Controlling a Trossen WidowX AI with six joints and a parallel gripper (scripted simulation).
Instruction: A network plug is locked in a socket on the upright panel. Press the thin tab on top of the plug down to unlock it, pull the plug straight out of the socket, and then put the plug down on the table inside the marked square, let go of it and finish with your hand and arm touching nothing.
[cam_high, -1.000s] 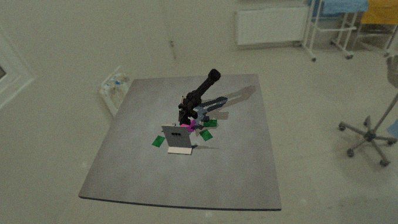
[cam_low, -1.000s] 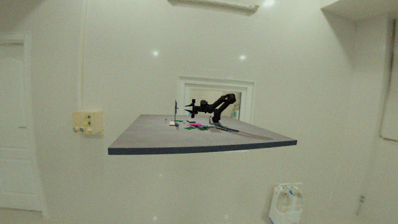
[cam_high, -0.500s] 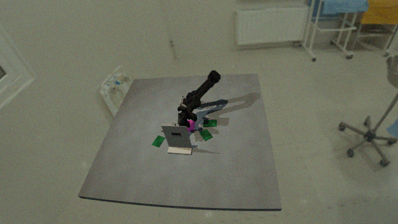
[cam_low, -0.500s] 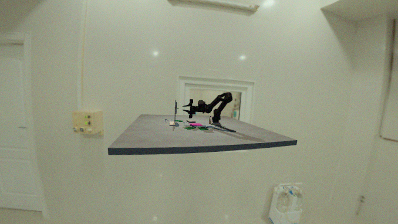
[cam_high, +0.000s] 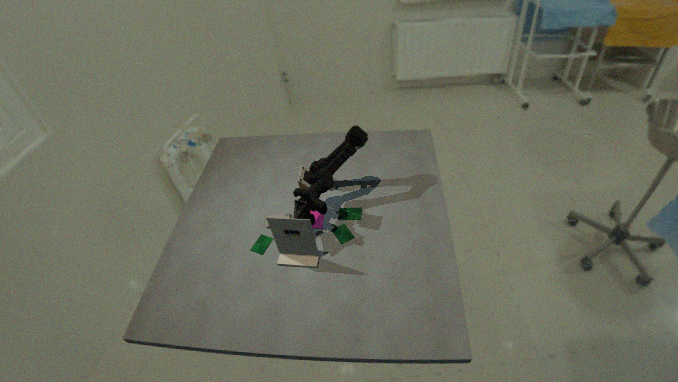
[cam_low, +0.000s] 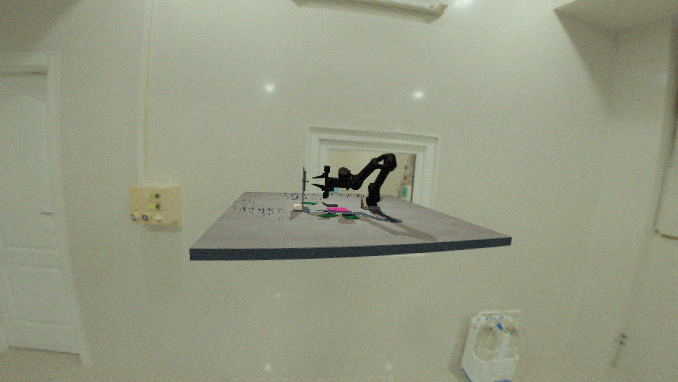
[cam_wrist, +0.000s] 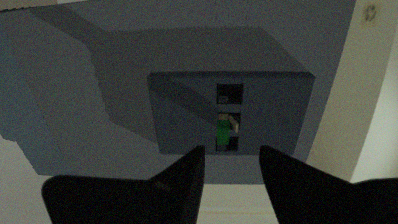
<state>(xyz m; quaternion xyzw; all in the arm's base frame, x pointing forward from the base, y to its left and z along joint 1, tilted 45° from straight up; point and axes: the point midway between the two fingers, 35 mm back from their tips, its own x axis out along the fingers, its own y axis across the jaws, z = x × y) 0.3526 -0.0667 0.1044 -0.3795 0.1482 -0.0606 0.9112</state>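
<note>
My gripper tip is 30 mm short of the network plug. Round my gripper tip: marked square (170 mm below, 160 mm behind, 10 mm to the left); thin tab (40 mm ahead, 10 mm to the right); upright panel (60 mm below, 60 mm ahead, 10 mm to the right).
</note>
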